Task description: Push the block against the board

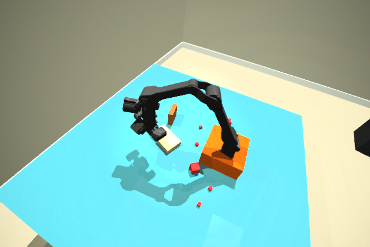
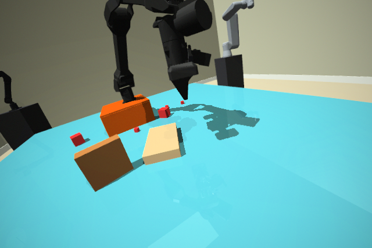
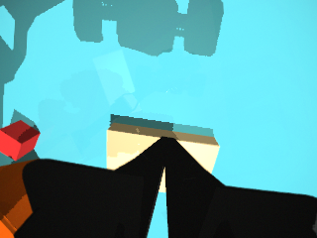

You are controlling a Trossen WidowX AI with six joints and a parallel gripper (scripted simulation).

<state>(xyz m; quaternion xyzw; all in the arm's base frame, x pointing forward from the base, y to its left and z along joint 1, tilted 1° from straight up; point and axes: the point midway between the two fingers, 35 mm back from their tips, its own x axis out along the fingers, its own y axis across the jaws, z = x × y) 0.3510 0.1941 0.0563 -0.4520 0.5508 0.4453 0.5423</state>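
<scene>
Now: gripper tip 240 mm to the left of the square block, 80 mm above it and 50 mm short of it. From my gripper tip the other things lie so: tan board 110 mm below, 100 mm to the right, 20 mm behind.
</scene>
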